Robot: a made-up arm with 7 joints. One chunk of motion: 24 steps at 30 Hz.
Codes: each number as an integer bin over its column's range. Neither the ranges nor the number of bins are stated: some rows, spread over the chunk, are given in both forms.
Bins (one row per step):
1: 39 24 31 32 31 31
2: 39 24 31 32 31 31
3: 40 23 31 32 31 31
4: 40 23 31 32 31 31
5: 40 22 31 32 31 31
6: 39 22 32 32 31 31
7: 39 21 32 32 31 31
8: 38 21 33 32 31 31
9: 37 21 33 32 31 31
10: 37 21 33 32 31 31
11: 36 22 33 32 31 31
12: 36 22 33 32 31 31
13: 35 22 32 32 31 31
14: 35 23 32 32 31 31
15: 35 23 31 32 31 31
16: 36 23 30 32 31 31
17: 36 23 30 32 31 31
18: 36 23 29 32 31 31
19: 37 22 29 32 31 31
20: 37 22 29 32 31 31
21: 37 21 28 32 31 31
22: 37 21 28 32 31 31
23: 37 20 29 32 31 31
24: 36 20 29 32 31 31
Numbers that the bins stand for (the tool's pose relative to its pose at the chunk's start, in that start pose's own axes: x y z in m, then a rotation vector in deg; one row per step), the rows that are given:
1: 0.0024 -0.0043 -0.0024 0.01 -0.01 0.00
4: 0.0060 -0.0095 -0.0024 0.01 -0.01 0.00
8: -0.0013 -0.0200 0.0071 0.01 -0.01 0.00
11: -0.0086 -0.0148 0.0071 0.01 -0.01 0.00
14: -0.0122 -0.0095 0.0024 0.01 -0.01 0.00
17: -0.0086 -0.0095 -0.0071 0.01 -0.01 0.00
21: -0.0049 -0.0200 -0.0167 0.01 -0.01 0.00
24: -0.0086 -0.0252 -0.0119 0.01 -0.01 0.00
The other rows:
2: 0.0024 -0.0043 -0.0024 0.01 -0.01 0.00
3: 0.0060 -0.0095 -0.0024 0.01 -0.01 0.00
5: 0.0060 -0.0148 -0.0024 0.01 -0.01 0.00
6: 0.0024 -0.0148 0.0024 0.01 -0.01 0.00
7: 0.0024 -0.0200 0.0024 0.01 -0.01 0.00
9: -0.0049 -0.0200 0.0071 0.01 -0.01 0.00
10: -0.0049 -0.0200 0.0071 0.01 -0.01 0.00
12: -0.0086 -0.0148 0.0071 0.01 -0.01 0.00
13: -0.0122 -0.0148 0.0024 0.01 -0.01 0.00
15: -0.0122 -0.0095 -0.0024 0.01 -0.01 0.00
16: -0.0086 -0.0095 -0.0071 0.01 -0.01 0.00
18: -0.0086 -0.0095 -0.0119 0.01 -0.01 0.00
19: -0.0049 -0.0148 -0.0119 0.01 -0.01 0.00
20: -0.0049 -0.0148 -0.0119 0.01 -0.01 0.00
22: -0.0049 -0.0200 -0.0167 0.01 -0.01 0.00
23: -0.0049 -0.0252 -0.0119 0.01 -0.01 0.00

